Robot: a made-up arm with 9 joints.
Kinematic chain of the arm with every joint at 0, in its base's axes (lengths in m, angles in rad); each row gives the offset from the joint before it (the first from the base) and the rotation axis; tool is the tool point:
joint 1: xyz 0 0 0.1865 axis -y
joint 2: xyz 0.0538 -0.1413 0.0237 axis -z
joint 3: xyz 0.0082 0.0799 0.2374 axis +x
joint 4: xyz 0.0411 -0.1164 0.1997 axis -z
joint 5: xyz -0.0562 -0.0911 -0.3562 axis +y
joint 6: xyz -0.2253 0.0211 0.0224 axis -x
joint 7: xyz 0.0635 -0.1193 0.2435 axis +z
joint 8: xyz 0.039 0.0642 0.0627 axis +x
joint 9: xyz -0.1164 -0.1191 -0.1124 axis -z
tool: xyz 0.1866 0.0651 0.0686
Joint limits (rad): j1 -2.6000..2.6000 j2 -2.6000..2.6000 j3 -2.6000..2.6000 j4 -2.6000..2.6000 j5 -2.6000..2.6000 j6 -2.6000..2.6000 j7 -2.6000..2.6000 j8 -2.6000..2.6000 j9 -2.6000..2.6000
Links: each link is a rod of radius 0.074 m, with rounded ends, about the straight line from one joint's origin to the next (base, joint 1, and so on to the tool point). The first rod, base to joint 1, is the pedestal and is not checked.
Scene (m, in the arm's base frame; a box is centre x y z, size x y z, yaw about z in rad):
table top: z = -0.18
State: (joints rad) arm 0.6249 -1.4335 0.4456 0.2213 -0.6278 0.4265 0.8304 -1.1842 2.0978
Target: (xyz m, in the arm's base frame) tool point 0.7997 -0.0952 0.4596
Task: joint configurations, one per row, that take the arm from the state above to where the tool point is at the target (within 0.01 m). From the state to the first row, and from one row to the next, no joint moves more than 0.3 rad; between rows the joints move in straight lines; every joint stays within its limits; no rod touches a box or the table.
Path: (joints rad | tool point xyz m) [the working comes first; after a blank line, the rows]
Joints at the target: 0.0442 -1.9514 0.1476 -0.4626 -0.7105 -0.2372 0.8119 -1.2585 2.3158
Straight joint move there: clear.

1: 0.4313 -1.6061 0.3463 -0.0067 -0.6554 0.2053 0.8242 -1.2090 2.1705 | 0.2017 -0.6764 0.6912
2: 0.2378 -1.7788 0.2469 -0.2346 -0.6829 -0.0160 0.8181 -1.2337 2.2431 | 0.5921 -0.4613 0.6272
3: 0.0442 -1.9514 0.1476 -0.4626 -0.7105 -0.2372 0.8119 -1.2585 2.3158 | 0.7997 -0.0952 0.4596

